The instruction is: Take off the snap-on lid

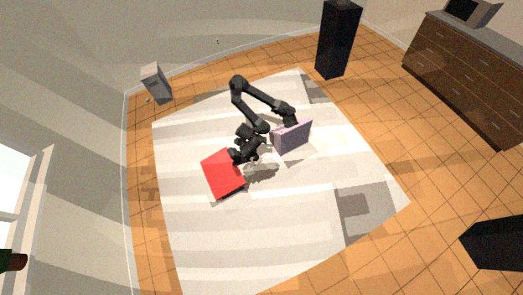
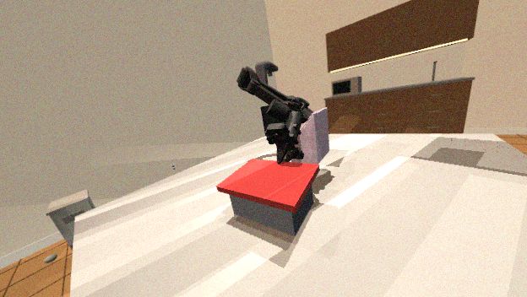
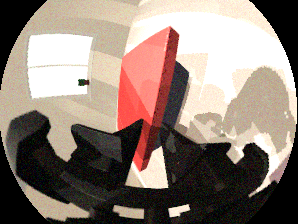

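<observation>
Now: the red lid 80 mm ahead of my gripper tip and 10 mm to the left of it. Also, from my gripper tip: storage box 80 mm ahead, 60 mm below, 10 mm to the left.
</observation>
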